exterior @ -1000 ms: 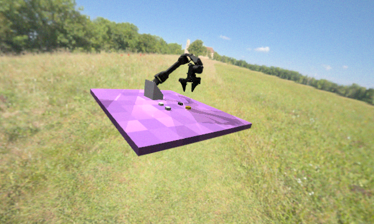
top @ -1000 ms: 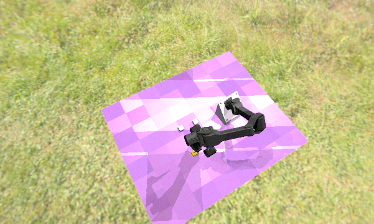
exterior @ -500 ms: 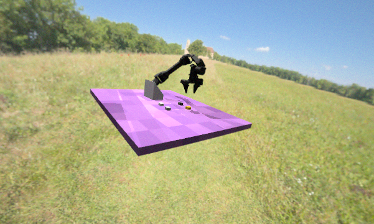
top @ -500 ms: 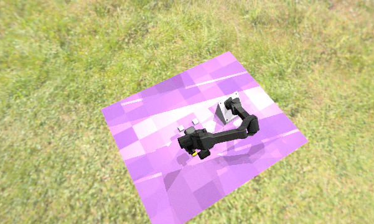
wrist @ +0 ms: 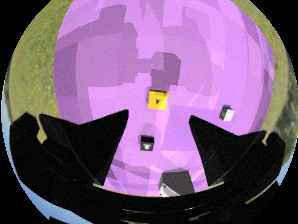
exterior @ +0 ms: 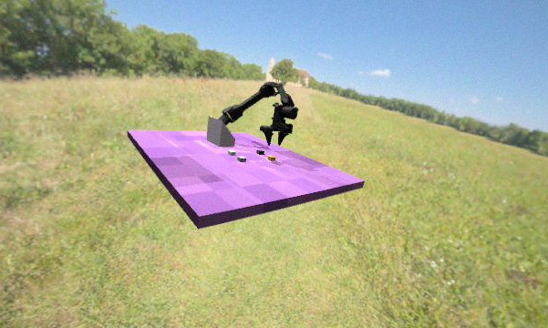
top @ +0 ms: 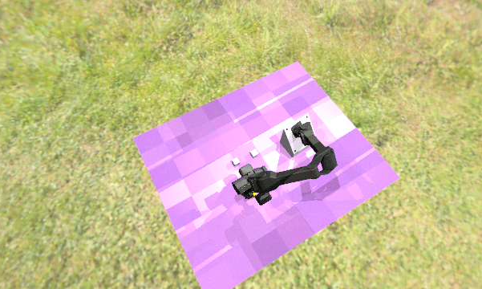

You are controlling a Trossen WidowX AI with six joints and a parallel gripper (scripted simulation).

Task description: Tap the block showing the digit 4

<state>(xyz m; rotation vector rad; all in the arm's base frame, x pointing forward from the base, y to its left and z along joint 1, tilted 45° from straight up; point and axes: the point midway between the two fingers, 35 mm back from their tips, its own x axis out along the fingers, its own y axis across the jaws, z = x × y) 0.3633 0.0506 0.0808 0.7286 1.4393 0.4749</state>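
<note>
Right now the yellow block is 7 cm below my gripper tip. From my gripper tip the other things lie so: white block: 16 cm to the right, 14 cm behind, 7 cm below; then black block: 11 cm behind, 7 cm below, 2 cm to the left.
</note>
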